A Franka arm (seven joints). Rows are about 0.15 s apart.
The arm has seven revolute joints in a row. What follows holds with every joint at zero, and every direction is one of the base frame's. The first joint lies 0.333 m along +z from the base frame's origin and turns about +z. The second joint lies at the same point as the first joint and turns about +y. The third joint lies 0.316 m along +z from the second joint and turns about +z. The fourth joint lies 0.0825 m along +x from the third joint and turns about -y. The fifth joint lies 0.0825 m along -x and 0.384 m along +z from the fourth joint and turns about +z. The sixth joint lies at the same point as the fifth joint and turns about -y. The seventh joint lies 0.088 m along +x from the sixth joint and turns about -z. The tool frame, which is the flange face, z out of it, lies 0.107 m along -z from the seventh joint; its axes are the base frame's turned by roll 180, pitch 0 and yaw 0 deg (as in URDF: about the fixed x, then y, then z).
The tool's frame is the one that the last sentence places.
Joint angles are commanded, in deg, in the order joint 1, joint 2, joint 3, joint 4, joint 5, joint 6, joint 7. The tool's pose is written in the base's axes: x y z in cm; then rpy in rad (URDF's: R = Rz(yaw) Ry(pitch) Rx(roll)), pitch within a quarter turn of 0, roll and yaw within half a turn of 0. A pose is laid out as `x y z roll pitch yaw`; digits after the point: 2 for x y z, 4 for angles.
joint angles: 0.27 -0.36 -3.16 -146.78 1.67 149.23 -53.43
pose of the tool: 45.42 -2.35 27.27 3.1122 -0.0423 0.8580
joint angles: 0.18 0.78 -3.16 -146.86 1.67 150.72 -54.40
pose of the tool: 45.50 -2.44 26.55 3.1066 -0.0433 0.8732
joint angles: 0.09 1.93 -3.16 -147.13 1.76 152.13 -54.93
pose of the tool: 45.42 -2.53 25.70 3.1058 -0.0421 0.8792
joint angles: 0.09 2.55 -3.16 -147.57 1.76 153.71 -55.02
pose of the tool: 45.31 -2.54 25.19 3.0977 -0.0464 0.8807
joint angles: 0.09 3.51 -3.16 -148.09 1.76 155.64 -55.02
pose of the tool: 45.15 -2.56 24.43 3.0902 -0.0496 0.8807
